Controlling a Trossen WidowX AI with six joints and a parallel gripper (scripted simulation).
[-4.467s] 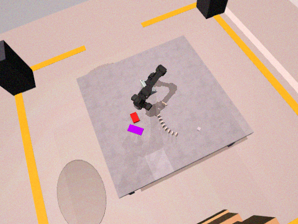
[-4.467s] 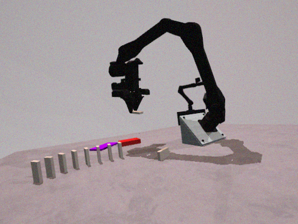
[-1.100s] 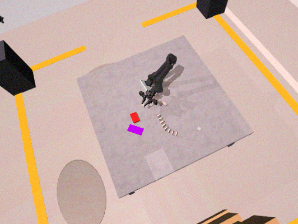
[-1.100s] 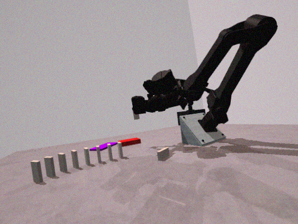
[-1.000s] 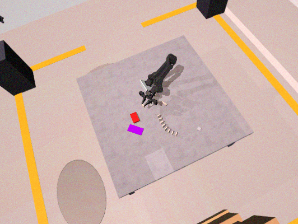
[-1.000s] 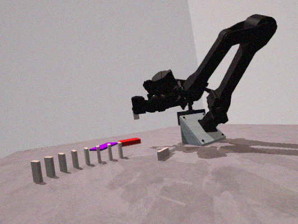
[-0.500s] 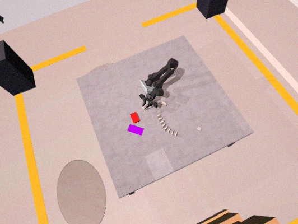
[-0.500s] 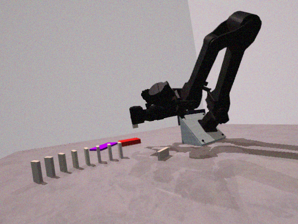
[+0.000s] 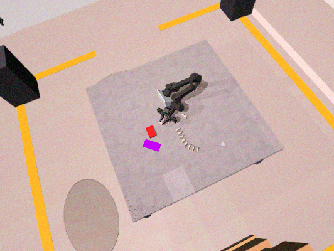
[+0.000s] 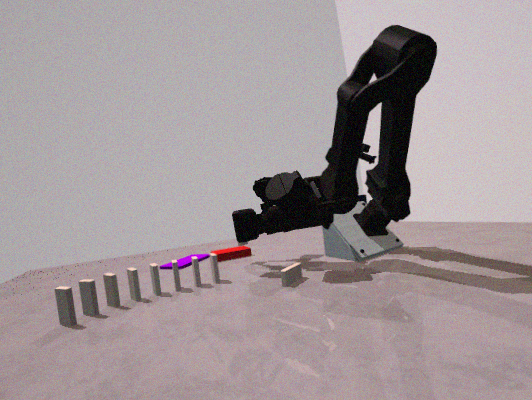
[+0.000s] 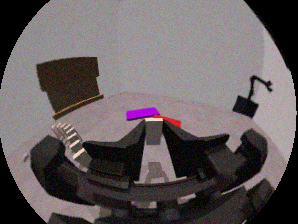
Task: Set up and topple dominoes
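The flat red patch lies 10 cm to the right of my gripper tip and 8 cm below it. Round my gripper tip: flat purple patch 14 cm to the right, 11 cm ahead, 8 cm below.
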